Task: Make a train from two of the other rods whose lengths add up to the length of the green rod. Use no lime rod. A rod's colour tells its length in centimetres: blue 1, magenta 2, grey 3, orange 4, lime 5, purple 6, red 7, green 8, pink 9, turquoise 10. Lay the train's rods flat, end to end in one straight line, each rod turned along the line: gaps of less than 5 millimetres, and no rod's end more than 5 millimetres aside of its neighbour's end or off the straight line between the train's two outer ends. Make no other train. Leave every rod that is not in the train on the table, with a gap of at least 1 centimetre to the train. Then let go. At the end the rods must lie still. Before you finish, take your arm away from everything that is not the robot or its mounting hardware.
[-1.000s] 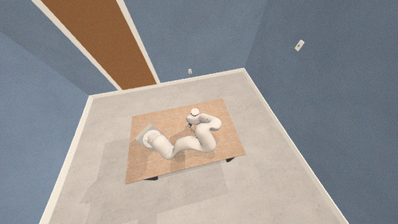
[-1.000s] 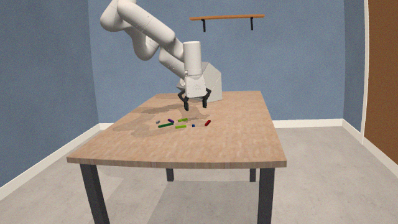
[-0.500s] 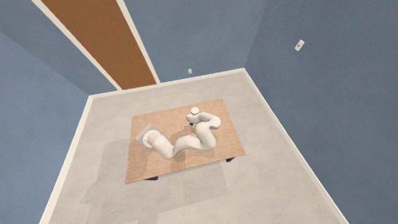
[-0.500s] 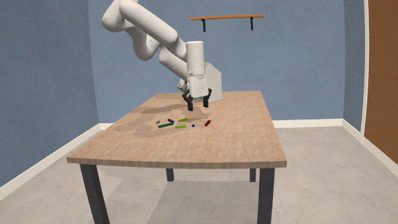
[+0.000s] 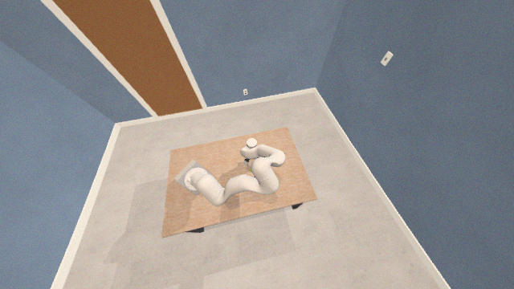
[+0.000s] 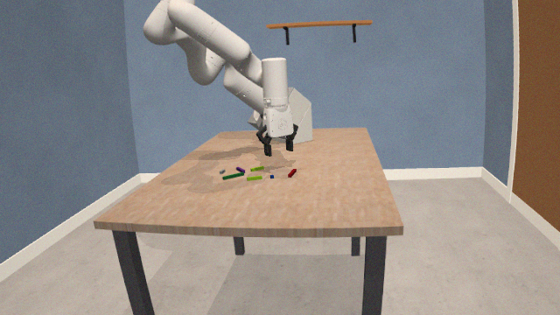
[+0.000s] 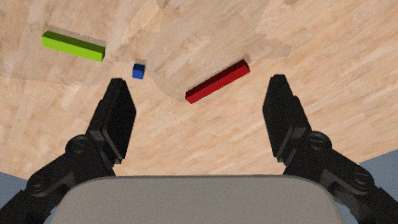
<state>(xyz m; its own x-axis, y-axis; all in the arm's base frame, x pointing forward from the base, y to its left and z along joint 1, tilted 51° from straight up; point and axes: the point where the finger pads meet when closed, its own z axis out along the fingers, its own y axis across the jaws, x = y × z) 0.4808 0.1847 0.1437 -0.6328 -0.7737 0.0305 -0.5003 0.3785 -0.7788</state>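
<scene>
Right now my hand is 60 mm short of the blue rod, 30 mm to the left of it and 70 mm above it. From my hand the other things lie so: purple rod 40 mm behind, 140 mm to the right, 70 mm below; red rod 30 mm ahead, 40 mm to the left, 70 mm below; green rod 30 mm ahead, 160 mm to the right, 70 mm below.
</scene>
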